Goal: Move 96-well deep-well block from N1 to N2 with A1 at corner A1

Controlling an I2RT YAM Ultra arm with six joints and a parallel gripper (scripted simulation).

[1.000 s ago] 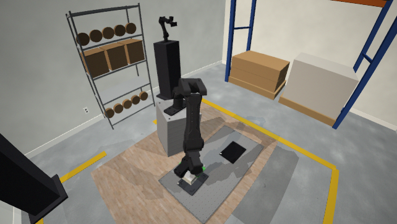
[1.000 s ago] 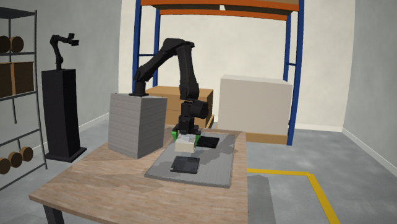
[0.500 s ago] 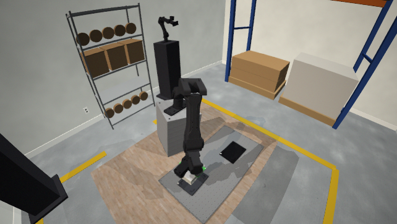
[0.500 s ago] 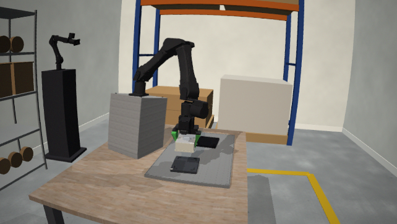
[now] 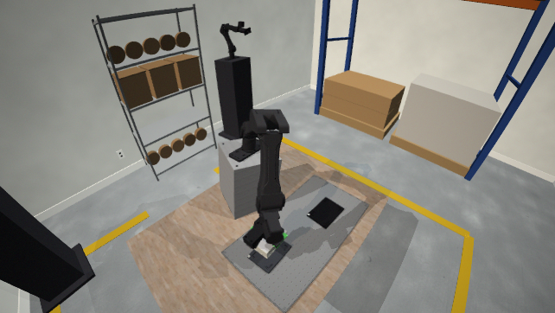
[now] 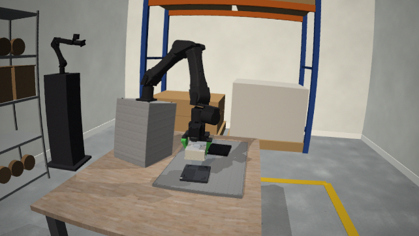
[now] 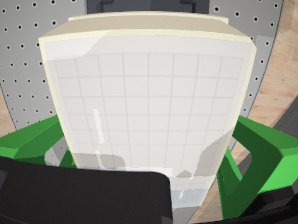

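My gripper is now 1 cm below the white deep-well block. Round my hand: plate nest N1 (10 cm below); then black nest N2 (34 cm to the left, 11 cm ahead, 10 cm below).
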